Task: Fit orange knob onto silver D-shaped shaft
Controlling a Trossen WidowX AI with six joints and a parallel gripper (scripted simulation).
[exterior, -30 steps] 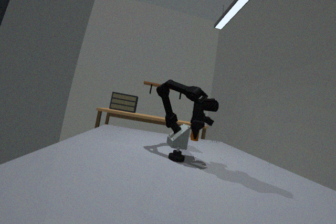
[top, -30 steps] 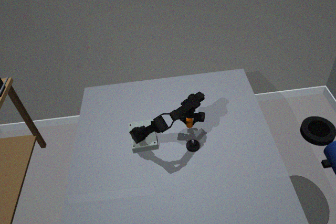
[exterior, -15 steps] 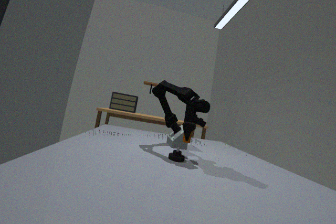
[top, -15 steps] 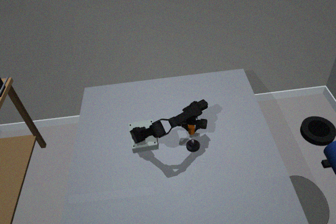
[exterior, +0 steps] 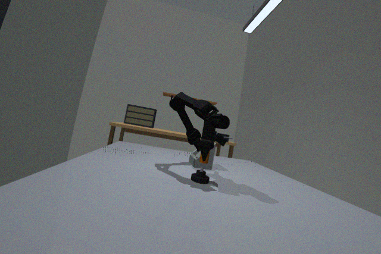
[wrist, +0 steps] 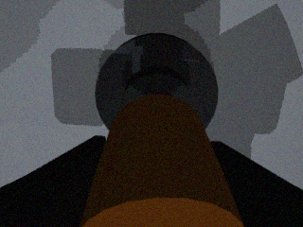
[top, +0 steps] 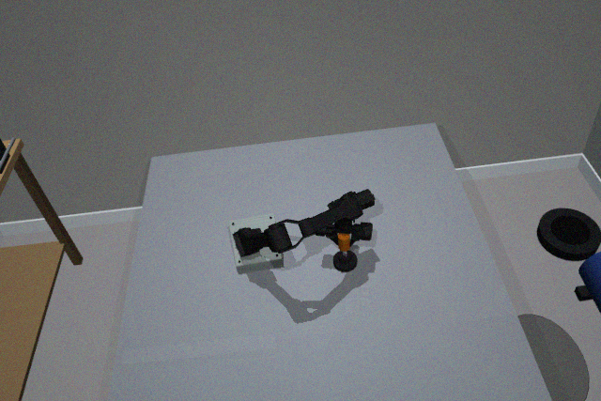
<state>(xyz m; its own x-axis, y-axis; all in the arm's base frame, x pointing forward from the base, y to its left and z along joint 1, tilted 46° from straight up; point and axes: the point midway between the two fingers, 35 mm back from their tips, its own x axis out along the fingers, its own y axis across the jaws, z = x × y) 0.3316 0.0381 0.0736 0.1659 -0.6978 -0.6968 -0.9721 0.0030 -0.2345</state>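
The round black pedestal is 60 mm below my gripper tip. Round my gripper tip: orange knob: 30 mm above.
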